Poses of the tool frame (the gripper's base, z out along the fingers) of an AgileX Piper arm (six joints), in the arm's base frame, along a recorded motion.
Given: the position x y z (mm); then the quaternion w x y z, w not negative.
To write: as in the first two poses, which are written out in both.
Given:
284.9 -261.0 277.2 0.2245 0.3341 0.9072 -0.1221
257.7 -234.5 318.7 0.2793 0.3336 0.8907 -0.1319
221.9 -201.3 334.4 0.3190 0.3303 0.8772 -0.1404
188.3 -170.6 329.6 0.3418 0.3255 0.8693 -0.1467
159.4 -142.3 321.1 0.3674 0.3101 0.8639 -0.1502
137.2 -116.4 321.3 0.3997 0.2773 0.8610 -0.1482
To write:
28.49 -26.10 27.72 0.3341 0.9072 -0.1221 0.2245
25.77 -23.45 31.87 0.3336 0.8907 -0.1319 0.2793
22.19 -20.13 33.44 0.3303 0.8772 -0.1404 0.3190
18.83 -17.06 32.96 0.3255 0.8693 -0.1467 0.3418
15.94 -14.23 32.11 0.3101 0.8639 -0.1502 0.3674
13.72 -11.64 32.13 0.2773 0.8610 -0.1482 0.3997

